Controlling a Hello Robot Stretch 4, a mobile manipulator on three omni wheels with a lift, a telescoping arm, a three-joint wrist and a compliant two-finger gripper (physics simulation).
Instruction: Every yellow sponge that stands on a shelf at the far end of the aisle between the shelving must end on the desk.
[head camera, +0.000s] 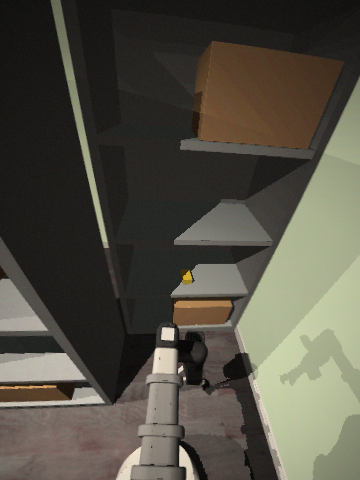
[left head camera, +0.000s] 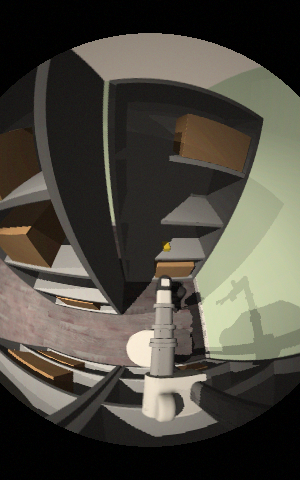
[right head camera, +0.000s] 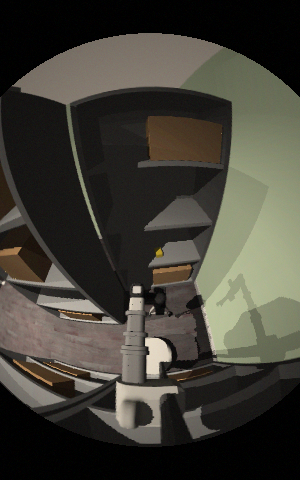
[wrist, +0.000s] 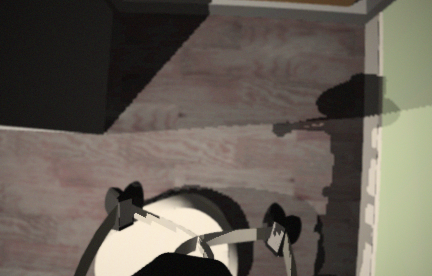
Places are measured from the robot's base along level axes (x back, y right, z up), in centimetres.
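Pixels of known places: gripper, fingertip midpoint: (wrist: 204, 208); robot's base, link origin: (left head camera: 147, 347) (right head camera: 150, 354).
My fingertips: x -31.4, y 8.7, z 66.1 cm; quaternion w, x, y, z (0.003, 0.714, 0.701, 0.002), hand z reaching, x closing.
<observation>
For each thing: its top centre in the pictures, then the offset to it from my fingertips. Level surfaces: height alone.
- yellow sponge, top centre: (head camera: 186, 274) (right head camera: 157, 250) (left head camera: 165, 244) dx -67.4, dy +1.5, dz -11.0 cm
- low grey shelf, surface height: dz -15.5 cm
- large brown box, top centre: (head camera: 262, 59) (right head camera: 180, 120) (left head camera: 212, 124) dx -71.8, dy +19.4, dz +103.0 cm
- smaller brown box, top centre: (head camera: 200, 291) (right head camera: 169, 260) (left head camera: 174, 255) dx -71.5, dy +15.6, dz -34.2 cm
A yellow sponge (head camera: 187, 277) (left head camera: 166, 246) (right head camera: 159, 252) stands on a low grey shelf (head camera: 220, 282) (left head camera: 190, 248) (right head camera: 180, 251) of the far shelving, near the edge of a shadow. My gripper (head camera: 194, 379) (right head camera: 161, 313) (wrist: 204, 208) points down in front of that shelving, apart from the sponge. In the wrist view its two fingertips stand wide apart, with nothing between them but the floor and the round white base beneath. The gripper is open. In the left head view the arm hides most of the gripper. The desk does not show in these views.
A large brown box (head camera: 265, 97) (left head camera: 215, 144) (right head camera: 185, 140) stands on a higher shelf. A smaller brown box (head camera: 202, 312) (left head camera: 174, 269) (right head camera: 171, 274) is below the sponge's shelf. A dark shelving side panel (head camera: 55, 200) (wrist: 52, 65) rises at the left. A green wall (head camera: 310, 280) (wrist: 407, 175) is at the right.
</observation>
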